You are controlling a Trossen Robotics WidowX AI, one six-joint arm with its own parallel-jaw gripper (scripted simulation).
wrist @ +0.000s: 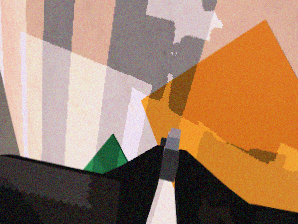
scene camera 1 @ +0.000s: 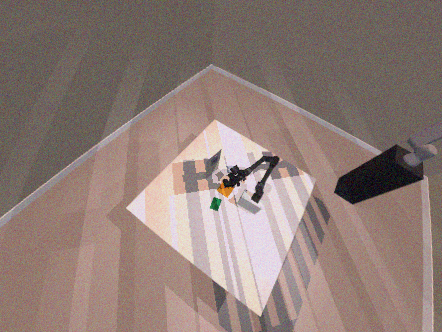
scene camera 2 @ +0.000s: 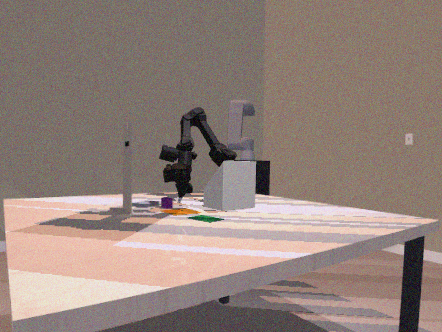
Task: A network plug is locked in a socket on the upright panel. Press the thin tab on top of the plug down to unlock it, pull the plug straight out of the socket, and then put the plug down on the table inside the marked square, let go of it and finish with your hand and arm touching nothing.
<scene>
The pictures show: the gripper, a network plug, an orange square and an upright panel.
The gripper also shows in the wrist view.
</scene>
